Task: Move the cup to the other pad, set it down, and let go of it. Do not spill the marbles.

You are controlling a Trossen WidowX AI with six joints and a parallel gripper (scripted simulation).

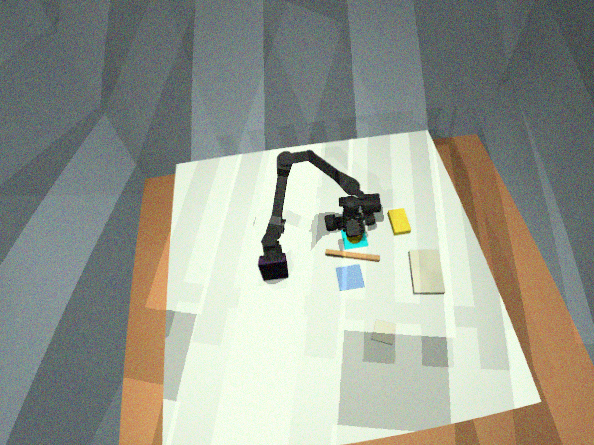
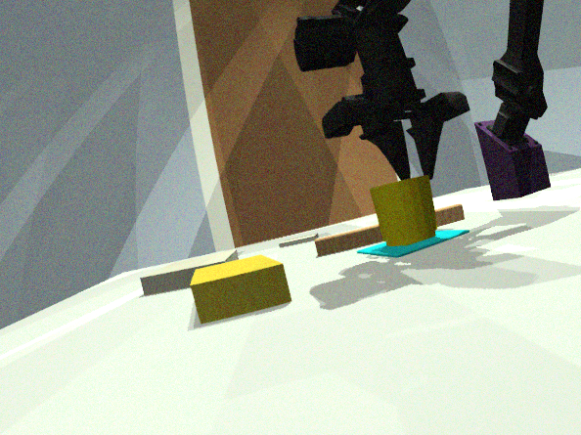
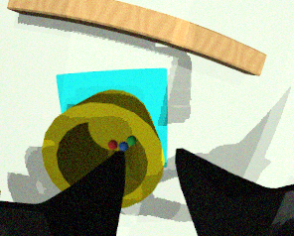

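Right now the yellow cup is 20 mm ahead of my gripper tip and 30 mm below it. Round my gripper tip: red marble 30 mm ahead, 20 mm to the left, 50 mm below; wooden bar 80 mm to the right, 60 mm below; cyan pad 30 mm ahead, 70 mm below.
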